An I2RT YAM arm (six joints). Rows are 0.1 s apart.
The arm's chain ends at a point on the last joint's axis. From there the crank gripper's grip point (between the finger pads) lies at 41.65 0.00 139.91 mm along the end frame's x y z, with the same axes.
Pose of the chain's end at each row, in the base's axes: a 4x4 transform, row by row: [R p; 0 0 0 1], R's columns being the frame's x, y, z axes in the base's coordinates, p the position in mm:
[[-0.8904, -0.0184, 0.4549, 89.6], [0.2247, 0.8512, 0.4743, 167.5], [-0.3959, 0.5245, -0.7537, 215.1], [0, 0, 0, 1]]
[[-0.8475, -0.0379, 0.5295, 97.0], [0.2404, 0.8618, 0.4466, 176.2], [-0.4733, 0.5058, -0.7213, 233.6], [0, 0, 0, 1]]
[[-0.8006, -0.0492, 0.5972, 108.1], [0.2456, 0.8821, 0.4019, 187.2], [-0.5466, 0.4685, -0.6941, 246.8], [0, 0, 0, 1]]
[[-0.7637, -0.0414, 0.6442, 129.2], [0.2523, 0.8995, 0.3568, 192.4], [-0.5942, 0.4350, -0.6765, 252.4], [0, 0, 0, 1]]
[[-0.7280, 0.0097, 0.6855, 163.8], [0.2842, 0.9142, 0.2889, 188.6], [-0.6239, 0.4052, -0.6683, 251.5], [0, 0, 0, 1]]
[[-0.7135, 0.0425, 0.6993, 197.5], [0.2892, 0.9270, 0.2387, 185.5], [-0.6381, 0.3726, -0.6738, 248.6], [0, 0, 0, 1]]
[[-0.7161, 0.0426, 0.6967, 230.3], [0.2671, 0.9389, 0.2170, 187.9], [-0.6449, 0.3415, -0.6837, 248.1], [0, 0, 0, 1]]
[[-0.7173, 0.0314, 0.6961, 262.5], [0.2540, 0.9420, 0.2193, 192.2], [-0.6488, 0.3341, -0.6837, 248.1], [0, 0, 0, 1]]
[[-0.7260, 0.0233, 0.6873, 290.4], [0.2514, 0.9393, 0.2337, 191.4], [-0.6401, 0.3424, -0.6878, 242.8], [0, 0, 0, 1]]
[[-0.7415, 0.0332, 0.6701, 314.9], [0.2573, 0.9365, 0.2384, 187.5], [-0.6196, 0.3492, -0.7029, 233.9], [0, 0, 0, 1]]
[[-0.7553, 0.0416, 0.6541, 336.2], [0.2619, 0.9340, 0.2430, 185.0], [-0.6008, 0.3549, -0.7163, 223.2], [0, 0, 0, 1]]
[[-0.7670, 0.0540, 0.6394, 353.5], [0.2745, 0.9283, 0.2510, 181.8], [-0.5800, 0.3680, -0.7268, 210.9], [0, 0, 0, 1]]
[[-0.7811, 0.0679, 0.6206, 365.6], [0.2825, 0.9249, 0.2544, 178.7], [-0.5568, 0.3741, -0.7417, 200.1], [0, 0, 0, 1]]
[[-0.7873, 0.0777, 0.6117, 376.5], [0.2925, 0.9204, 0.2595, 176.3], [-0.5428, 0.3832, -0.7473, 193.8], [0, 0, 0, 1]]
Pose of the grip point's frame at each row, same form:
[[-0.8904, -0.0184, 0.4549, 116.2], [0.2247, 0.8512, 0.4743, 243.2], [-0.3959, 0.5245, -0.7537, 93.2], [0, 0, 0, 1]]
[[-0.8475, -0.0379, 0.5295, 135.8], [0.2404, 0.8618, 0.4466, 248.7], [-0.4733, 0.5058, -0.7213, 113.0], [0, 0, 0, 1]]
[[-0.8006, -0.0492, 0.5972, 158.3], [0.2456, 0.8821, 0.4019, 253.7], [-0.5466, 0.4685, -0.6941, 126.9], [0, 0, 0, 1]]
[[-0.7637, -0.0414, 0.6442, 187.5], [0.2523, 0.8995, 0.3568, 252.8], [-0.5942, 0.4350, -0.6765, 133.0], [0, 0, 0, 1]]
[[-0.7280, 0.0097, 0.6855, 229.4], [0.2842, 0.9142, 0.2889, 240.9], [-0.6239, 0.4052, -0.6683, 132.0], [0, 0, 0, 1]]
[[-0.7135, 0.0425, 0.6993, 265.6], [0.2892, 0.9270, 0.2387, 230.9], [-0.6381, 0.3726, -0.6738, 127.8], [0, 0, 0, 1]]
[[-0.7161, 0.0426, 0.6967, 297.9], [0.2671, 0.9389, 0.2170, 229.4], [-0.6449, 0.3415, -0.6837, 125.6], [0, 0, 0, 1]]
[[-0.7173, 0.0314, 0.6961, 330.0], [0.2540, 0.9420, 0.2193, 233.5], [-0.6488, 0.3341, -0.6837, 125.4], [0, 0, 0, 1]]
[[-0.7260, 0.0233, 0.6873, 356.3], [0.2514, 0.9393, 0.2337, 234.6], [-0.6401, 0.3424, -0.6878, 119.9], [0, 0, 0, 1]]
[[-0.7415, 0.0332, 0.6701, 377.8], [0.2573, 0.9365, 0.2384, 231.6], [-0.6196, 0.3492, -0.7029, 109.8], [0, 0, 0, 1]]
[[-0.7553, 0.0416, 0.6541, 396.3], [0.2619, 0.9340, 0.2430, 229.9], [-0.6008, 0.3549, -0.7163, 98.0], [0, 0, 0, 1]]
[[-0.7670, 0.0540, 0.6394, 411.0], [0.2745, 0.9283, 0.2510, 228.4], [-0.5800, 0.3680, -0.7268, 85.1], [0, 0, 0, 1]]
[[-0.7811, 0.0679, 0.6206, 419.9], [0.2825, 0.9249, 0.2544, 226.1], [-0.5568, 0.3741, -0.7417, 73.1], [0, 0, 0, 1]]
[[-0.7873, 0.0777, 0.6117, 429.3], [0.2925, 0.9204, 0.2595, 224.8], [-0.5428, 0.3832, -0.7473, 66.6], [0, 0, 0, 1]]

